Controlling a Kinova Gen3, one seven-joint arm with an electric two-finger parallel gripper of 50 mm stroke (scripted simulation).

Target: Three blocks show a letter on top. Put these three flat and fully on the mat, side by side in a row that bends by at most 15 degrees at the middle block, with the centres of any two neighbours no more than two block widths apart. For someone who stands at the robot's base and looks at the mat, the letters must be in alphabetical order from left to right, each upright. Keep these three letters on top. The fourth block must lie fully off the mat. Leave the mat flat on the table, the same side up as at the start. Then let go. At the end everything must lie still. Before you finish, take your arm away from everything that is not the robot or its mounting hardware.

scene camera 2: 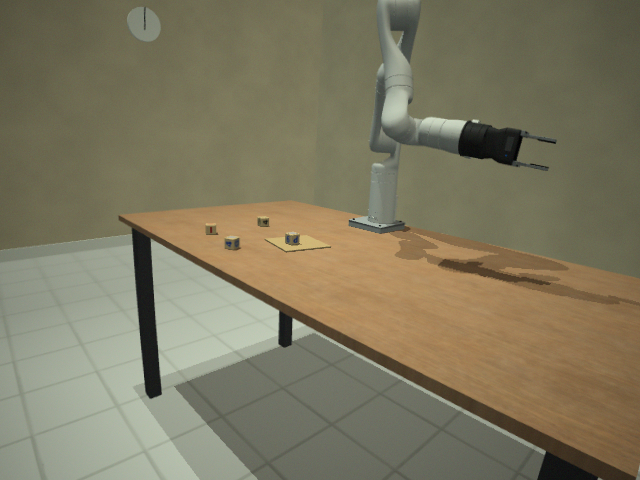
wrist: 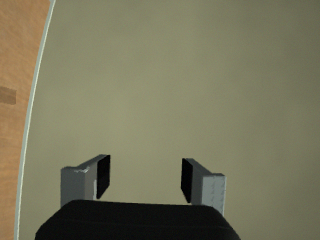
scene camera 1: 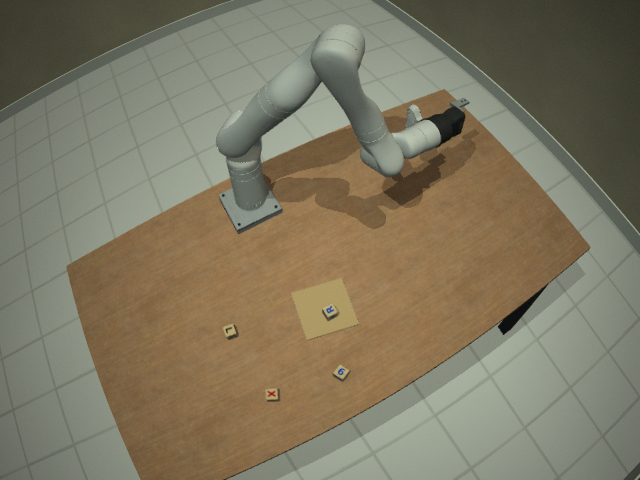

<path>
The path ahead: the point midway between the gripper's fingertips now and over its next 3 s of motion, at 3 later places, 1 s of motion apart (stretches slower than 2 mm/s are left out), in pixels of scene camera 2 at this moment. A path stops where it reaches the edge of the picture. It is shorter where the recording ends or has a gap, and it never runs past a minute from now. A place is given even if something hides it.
My gripper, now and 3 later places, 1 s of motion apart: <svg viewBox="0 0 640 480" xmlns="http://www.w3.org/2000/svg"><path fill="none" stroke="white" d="M551 155L532 171L508 186L482 200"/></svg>
</path>
